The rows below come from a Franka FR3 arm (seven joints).
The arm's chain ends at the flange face. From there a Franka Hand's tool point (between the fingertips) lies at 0.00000 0.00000 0.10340 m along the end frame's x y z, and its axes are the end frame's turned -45 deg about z.
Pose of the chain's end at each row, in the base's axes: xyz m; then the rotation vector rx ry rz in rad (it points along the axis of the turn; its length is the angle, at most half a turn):
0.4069 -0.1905 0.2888 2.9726 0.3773 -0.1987
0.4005 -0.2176 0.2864 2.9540 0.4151 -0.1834
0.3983 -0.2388 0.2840 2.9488 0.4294 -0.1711
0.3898 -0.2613 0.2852 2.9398 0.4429 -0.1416
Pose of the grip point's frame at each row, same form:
0.3952 -0.2063 0.1873 2.6505 1.5139 -0.2682
0.3902 -0.2349 0.1850 2.6159 1.5408 -0.2616
0.3890 -0.2564 0.1825 2.6032 1.5509 -0.2520
0.3827 -0.2796 0.1837 2.5840 1.5568 -0.2285

